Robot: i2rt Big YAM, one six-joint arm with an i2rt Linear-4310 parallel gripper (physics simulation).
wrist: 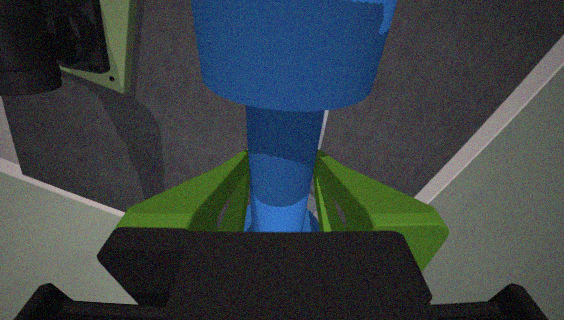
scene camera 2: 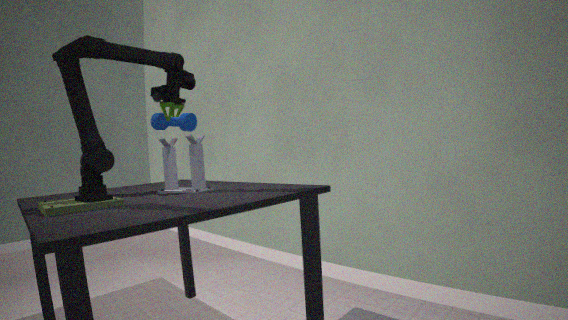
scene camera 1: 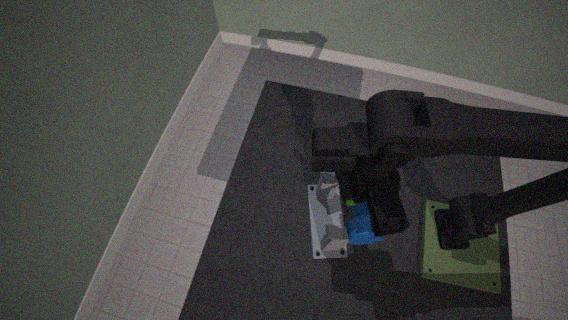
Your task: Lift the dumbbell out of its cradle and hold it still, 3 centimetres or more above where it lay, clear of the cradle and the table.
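Places are measured from the arm's base along level axes (x ahead, y left, z up), in millimetres.
Pixels of known places: gripper, fingertip midpoint: (wrist: 281, 159) (scene camera 2: 171, 121); arm's base, link origin: (wrist: 80, 31) (scene camera 2: 93, 200) (scene camera 1: 450, 229).
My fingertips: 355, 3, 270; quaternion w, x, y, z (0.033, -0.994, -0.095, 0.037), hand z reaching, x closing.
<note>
For each thing: its top centre in the pictures, then the offset to it from my fingertips, as dx, dy, dz. Level surfaces: height alone.
- blue dumbbell, top centre: (wrist: 272, 240) (scene camera 1: 363, 185) (scene camera 2: 172, 110) +2, -12, +47
- cradle, top centre: (scene camera 1: 340, 195) (scene camera 2: 181, 136) +24, -29, -65
- table, surface height: dz -292
The blue dumbbell (scene camera 1: 362, 226) (scene camera 2: 188, 122) (wrist: 292, 55) is in the air, roughly level, above the cradle. My gripper (scene camera 2: 171, 119) (wrist: 281, 159) has green fingers and is shut on the dumbbell's handle, one finger on each side. In scene camera 2 a gap shows between the dumbbell and the V-shaped tops of the cradle (scene camera 1: 314, 220) (scene camera 2: 198, 165). The cradle has two pale grey posts on a flat base plate and stands upright on the table (scene camera 2: 240, 195). In scene camera 1 the arm hides part of the dumbbell and most of the fingers.
The arm's base stands on a yellow-green plate (scene camera 1: 435, 250) (scene camera 2: 80, 204) (wrist: 116, 45) beside the cradle. The upper arm and forearm reach over the table from that side. Green walls stand beyond the table.
</note>
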